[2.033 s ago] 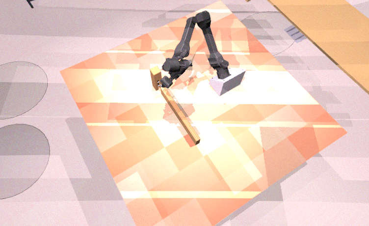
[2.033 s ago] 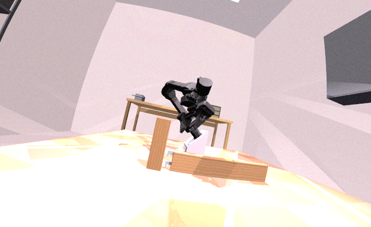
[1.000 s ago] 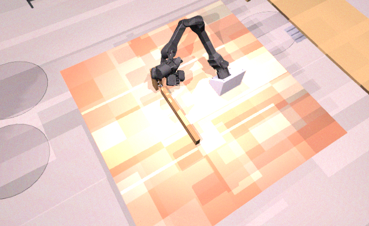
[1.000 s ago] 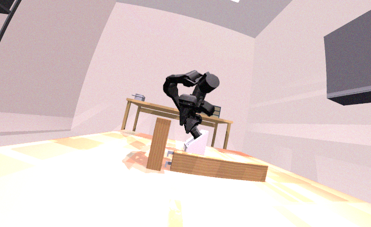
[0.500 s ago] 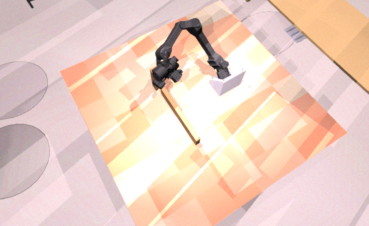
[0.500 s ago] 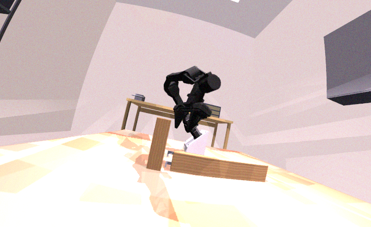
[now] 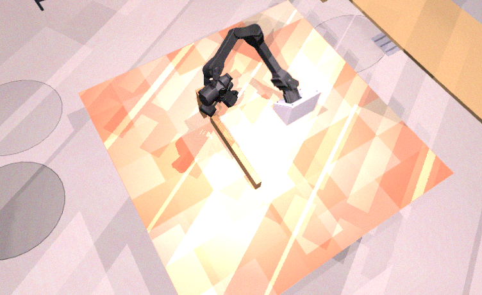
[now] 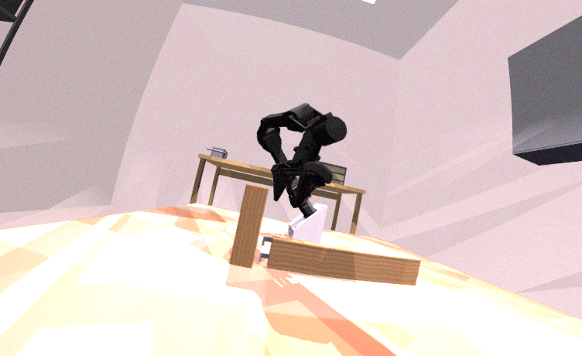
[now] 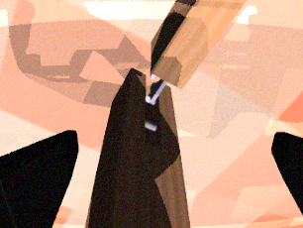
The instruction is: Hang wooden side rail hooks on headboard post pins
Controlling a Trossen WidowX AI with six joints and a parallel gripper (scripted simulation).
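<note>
Right now my gripper tip is 7 cm to the left of the headboard post, 7 cm above it and 2 cm short of it.
</note>
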